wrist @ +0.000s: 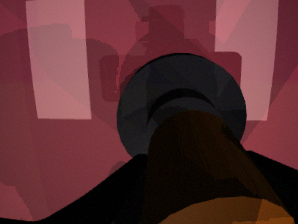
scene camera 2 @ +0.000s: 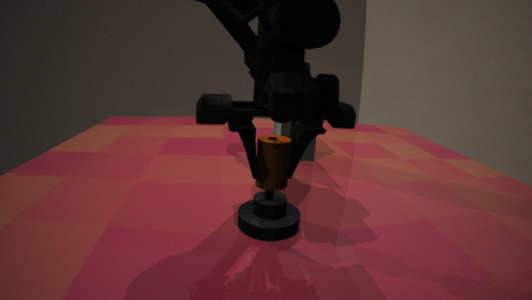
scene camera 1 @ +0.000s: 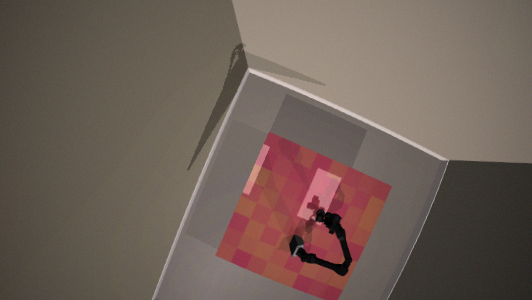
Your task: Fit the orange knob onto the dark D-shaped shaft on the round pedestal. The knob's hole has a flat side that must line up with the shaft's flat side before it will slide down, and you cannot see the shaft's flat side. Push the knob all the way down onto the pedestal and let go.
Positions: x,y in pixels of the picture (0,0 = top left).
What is my gripper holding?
An orange knob.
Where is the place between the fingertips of my gripper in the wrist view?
At 194,162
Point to a dark pedestal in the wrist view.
At 171,83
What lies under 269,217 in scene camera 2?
A dark pedestal.
